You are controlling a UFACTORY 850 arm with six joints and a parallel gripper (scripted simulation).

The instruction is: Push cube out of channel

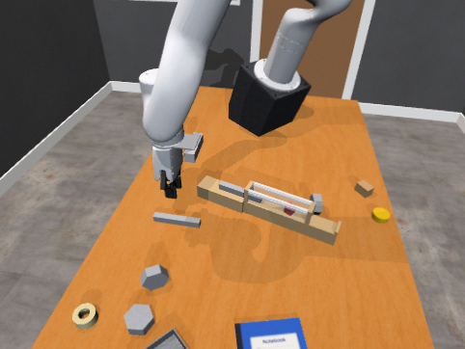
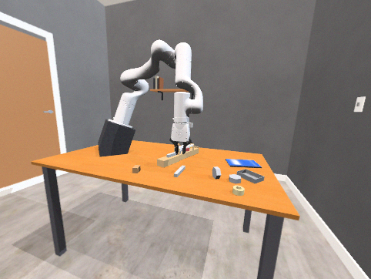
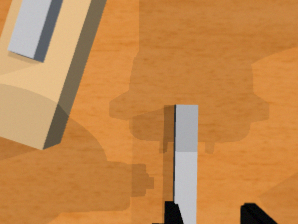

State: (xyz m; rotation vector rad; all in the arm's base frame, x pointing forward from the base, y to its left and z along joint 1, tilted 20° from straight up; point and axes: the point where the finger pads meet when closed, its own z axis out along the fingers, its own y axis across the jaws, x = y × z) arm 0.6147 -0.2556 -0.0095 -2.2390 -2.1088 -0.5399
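My hand is 13 cm above the grey rod. Round my hand: tan cube: 24 cm behind, 12 cm below, 8 cm to the right; grey tray: 39 cm ahead, 13 cm below, 7 cm to the left; red cube: 32 cm to the left, 8 cm below, 5 cm behind.
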